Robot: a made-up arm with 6 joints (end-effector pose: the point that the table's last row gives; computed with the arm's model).
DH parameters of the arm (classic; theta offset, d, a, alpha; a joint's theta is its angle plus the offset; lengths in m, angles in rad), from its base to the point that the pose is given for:
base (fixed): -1.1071 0 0.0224 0
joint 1: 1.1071 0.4 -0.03 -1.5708
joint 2: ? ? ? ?
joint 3: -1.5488 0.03 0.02 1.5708
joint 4: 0 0.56 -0.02 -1.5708
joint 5: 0 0 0.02 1.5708
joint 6: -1.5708 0.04 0 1.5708
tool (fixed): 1.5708 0 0 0
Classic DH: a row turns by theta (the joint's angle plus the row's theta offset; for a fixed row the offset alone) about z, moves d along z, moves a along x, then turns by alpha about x.
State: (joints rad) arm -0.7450 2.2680 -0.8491 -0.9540 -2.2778 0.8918
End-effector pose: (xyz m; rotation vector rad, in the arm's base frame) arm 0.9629 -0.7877 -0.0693 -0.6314 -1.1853 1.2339
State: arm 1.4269 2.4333 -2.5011 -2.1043 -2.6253 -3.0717
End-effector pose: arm 0.0162 0.5751 0.2591 -1.2031 0.4385 2.1359
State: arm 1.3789 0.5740 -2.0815 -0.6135 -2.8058 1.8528
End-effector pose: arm -0.0645 -0.0890 1.1859 1.6276 1.8380 0.2809
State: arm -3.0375 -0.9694 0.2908 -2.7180 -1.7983 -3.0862
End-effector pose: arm 1.0991 0.0373 1.3913 -0.5910 0.1486 -2.5767
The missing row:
joint 2: 1.5488 0 -0.9102 0
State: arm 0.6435 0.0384 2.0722 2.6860 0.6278 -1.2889
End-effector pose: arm 0.3723 0.3000 1.0097 1.3727 0.6333 0.7593
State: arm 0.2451 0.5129 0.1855 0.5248 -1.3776 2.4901
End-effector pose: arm 0.7422 0.1654 1.6705 -1.4321 0.7808 -2.1944
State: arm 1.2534 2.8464 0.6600 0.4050 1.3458 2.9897
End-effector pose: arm -0.0213 0.0103 -0.9632 -0.1325 -0.0468 -2.2827
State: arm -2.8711 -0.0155 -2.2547 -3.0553 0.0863 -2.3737
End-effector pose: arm 0.5311 0.0936 0.9372 -2.2292 0.1060 1.0402
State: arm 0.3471 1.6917 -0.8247 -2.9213 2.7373 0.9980
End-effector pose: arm 1.2167 0.4537 0.6115 0.6441 -1.0279 -2.5978
